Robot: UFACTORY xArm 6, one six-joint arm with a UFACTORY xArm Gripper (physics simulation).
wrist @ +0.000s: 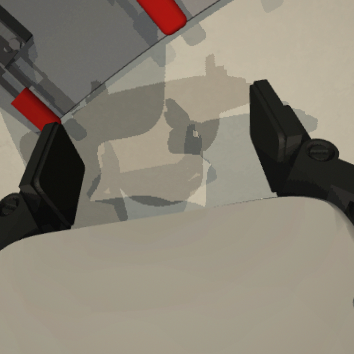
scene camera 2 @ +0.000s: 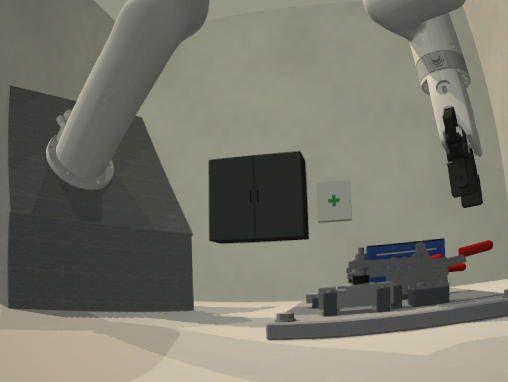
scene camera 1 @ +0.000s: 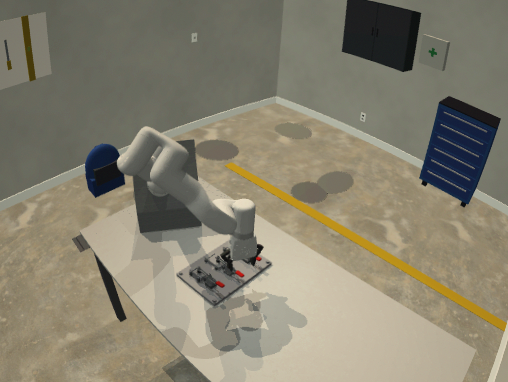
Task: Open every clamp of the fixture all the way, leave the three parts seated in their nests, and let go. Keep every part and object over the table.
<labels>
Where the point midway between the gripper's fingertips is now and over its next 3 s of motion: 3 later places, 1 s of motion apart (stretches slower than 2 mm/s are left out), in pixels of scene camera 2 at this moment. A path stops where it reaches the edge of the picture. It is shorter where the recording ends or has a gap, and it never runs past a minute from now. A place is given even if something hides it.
My gripper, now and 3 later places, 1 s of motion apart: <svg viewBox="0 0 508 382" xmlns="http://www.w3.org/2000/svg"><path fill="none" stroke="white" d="M469 201L454 260L447 243L430 220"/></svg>
</labels>
